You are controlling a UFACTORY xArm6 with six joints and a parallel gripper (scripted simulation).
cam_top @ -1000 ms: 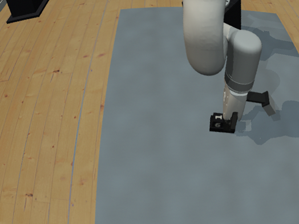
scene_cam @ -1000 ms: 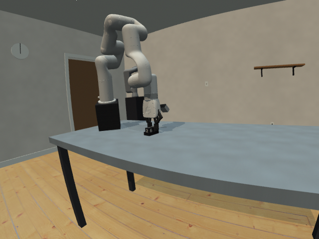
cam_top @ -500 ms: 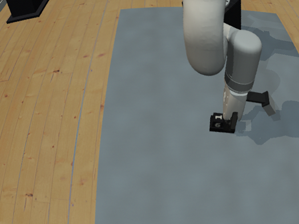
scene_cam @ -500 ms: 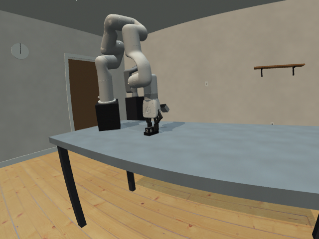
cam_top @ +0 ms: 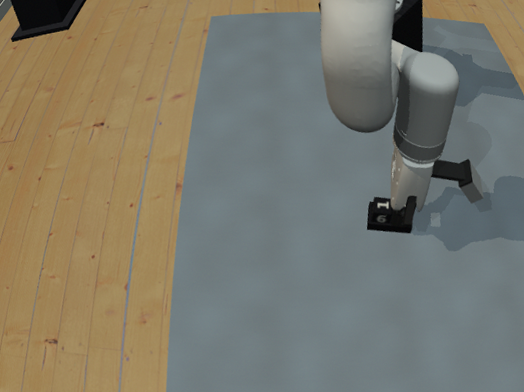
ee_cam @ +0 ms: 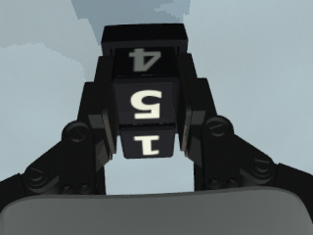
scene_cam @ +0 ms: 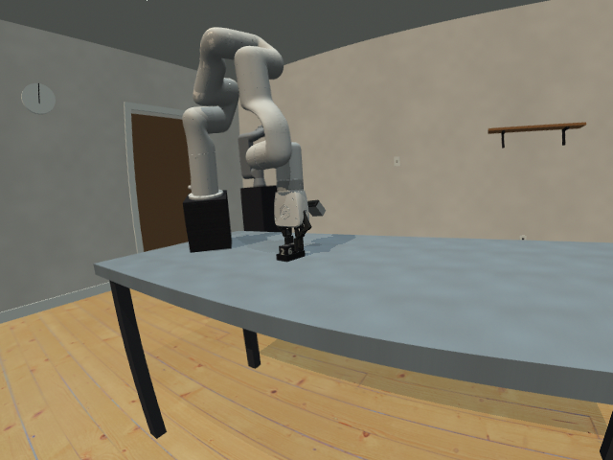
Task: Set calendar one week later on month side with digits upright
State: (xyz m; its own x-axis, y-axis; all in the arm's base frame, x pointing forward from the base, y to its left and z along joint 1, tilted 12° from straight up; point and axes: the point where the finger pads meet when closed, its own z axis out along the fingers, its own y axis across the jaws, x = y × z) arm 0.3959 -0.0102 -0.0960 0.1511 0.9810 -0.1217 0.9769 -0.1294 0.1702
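The black tray lies 20 mm to the right of my hand and 30 mm below it.
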